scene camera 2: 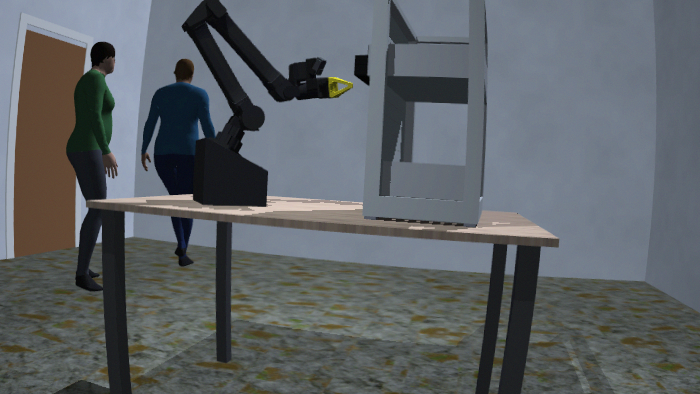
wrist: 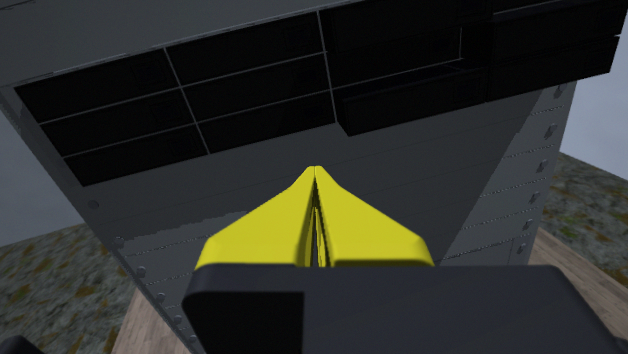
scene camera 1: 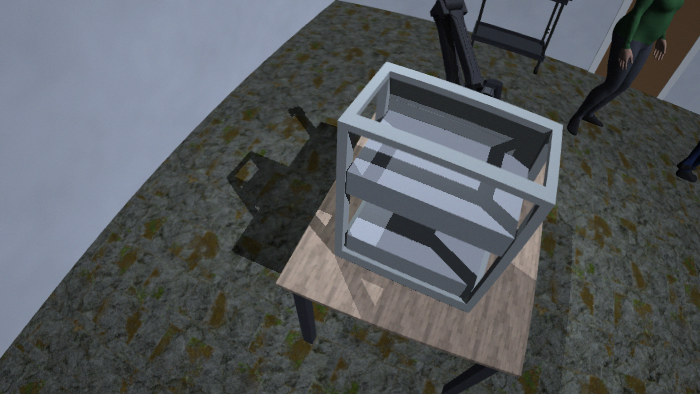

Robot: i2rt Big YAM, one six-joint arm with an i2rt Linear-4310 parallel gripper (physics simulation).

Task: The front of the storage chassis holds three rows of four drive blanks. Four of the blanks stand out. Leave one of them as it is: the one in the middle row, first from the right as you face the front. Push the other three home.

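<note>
The storage chassis front shows dark in the wrist view. Four blanks stand out: top row, second from right; middle row, first from right; bottom row, first from right; bottom row, second from right. The middle-row blank second from right sits back between its neighbours. The two left columns look flush. My gripper is shut and empty. In the wrist view its tips appear below the bottom row; in scene camera 2 they are short of the protruding blanks. The rack hides the fingers in scene camera 1.
The grey rack stands on the wooden table, facing the arm. Plain grey panels lie below the blanks. Two people stand beyond the table. A dark cart stands behind.
</note>
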